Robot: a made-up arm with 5 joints. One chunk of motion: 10 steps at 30 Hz.
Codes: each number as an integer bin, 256 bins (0 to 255) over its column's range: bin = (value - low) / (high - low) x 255, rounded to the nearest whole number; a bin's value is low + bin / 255 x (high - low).
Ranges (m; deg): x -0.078..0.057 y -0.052..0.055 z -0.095..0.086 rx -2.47..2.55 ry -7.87..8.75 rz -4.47..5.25
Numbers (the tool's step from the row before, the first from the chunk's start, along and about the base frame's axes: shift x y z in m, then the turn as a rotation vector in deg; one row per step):
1: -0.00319 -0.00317 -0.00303 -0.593 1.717 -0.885
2: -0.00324 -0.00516 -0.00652 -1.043 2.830 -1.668
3: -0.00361 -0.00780 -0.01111 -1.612 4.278 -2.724
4: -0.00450 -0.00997 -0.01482 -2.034 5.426 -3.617
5: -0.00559 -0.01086 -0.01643 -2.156 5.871 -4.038
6: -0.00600 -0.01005 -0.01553 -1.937 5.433 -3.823
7: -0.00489 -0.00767 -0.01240 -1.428 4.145 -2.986
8: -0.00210 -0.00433 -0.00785 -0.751 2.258 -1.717
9: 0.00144 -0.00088 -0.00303 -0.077 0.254 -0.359
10: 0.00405 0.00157 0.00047 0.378 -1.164 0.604
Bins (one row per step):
1: 141 116 130 95 147 94
2: 141 112 125 72 164 74
3: 141 105 118 44 186 46
4: 139 100 113 22 204 22
5: 137 98 111 16 211 11
6: 136 100 112 27 204 17
7: 138 106 116 53 184 39
8: 143 114 123 87 155 72
9: 150 122 130 122 125 108
10: 155 128 135 145 103 133

